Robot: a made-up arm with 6 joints. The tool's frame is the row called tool.
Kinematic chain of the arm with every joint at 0, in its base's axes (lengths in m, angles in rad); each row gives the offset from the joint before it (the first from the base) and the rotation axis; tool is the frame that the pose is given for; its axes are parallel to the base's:
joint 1: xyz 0 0 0.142 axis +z
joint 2: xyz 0 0 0 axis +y
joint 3: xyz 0 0 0.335 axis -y
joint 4: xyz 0 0 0 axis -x
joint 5: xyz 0.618 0 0 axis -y
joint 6: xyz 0 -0.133 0 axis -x
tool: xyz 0 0 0
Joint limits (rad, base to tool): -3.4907..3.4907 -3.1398..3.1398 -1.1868..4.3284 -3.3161..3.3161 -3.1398..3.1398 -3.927..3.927
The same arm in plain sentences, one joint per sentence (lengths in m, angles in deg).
The arm has six revolute joints in a row. What follows holds with every joint at zero, and every direction is one of the base frame's. Joint 1 is mounted 0.142 m along +z from the base frame's origin and rotates about +z, from -200 to 200 deg. Joint 2 is mounted at the same point as joint 1 and rotates about +y, from -179.9 to 179.9 deg. Joint 3 is mounted 0.335 m along +z from joint 2 and rotates about -y, from -68 to 248 deg. Joint 4 is mounted at the same point as joint 3 and rotates about -x, from -190 to 190 deg. Joint 5 is mounted 0.618 m along +x from joint 4 and rotates about -y, from -179.9 to 179.9 deg. Joint 6 is mounted 0.133 m along -y from joint 5 and rotates about -x, from -225 to 225 deg. The tool frame, which is the frame that the pose is given for, is mounted at the same point as joint 6; its axes are parallel to the base frame's.
